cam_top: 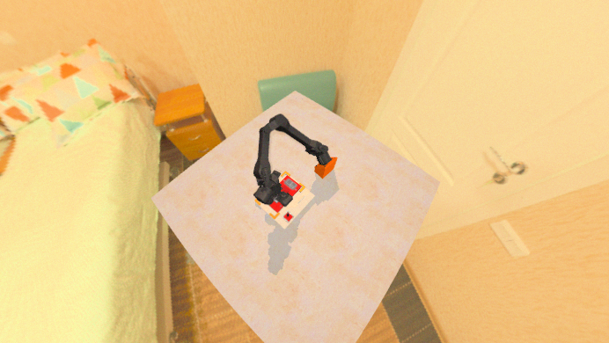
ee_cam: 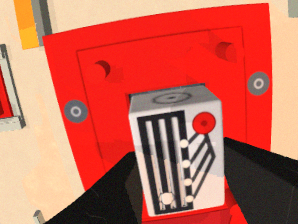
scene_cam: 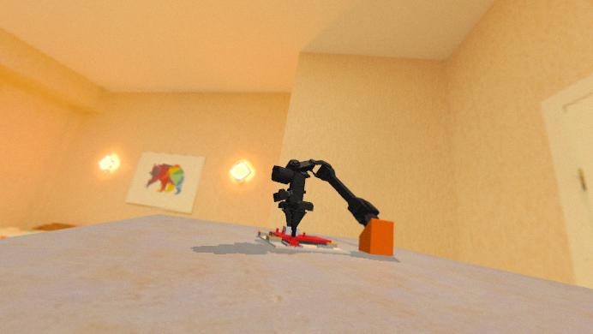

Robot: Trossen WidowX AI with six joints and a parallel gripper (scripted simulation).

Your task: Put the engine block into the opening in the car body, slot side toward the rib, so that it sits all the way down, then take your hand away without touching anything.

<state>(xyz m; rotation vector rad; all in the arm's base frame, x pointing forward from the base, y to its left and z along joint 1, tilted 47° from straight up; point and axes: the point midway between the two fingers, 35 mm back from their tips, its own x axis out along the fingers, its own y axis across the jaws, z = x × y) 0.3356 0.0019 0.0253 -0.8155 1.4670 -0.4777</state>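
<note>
Right now my gripper tip is 1 cm above the grey engine block.
</note>
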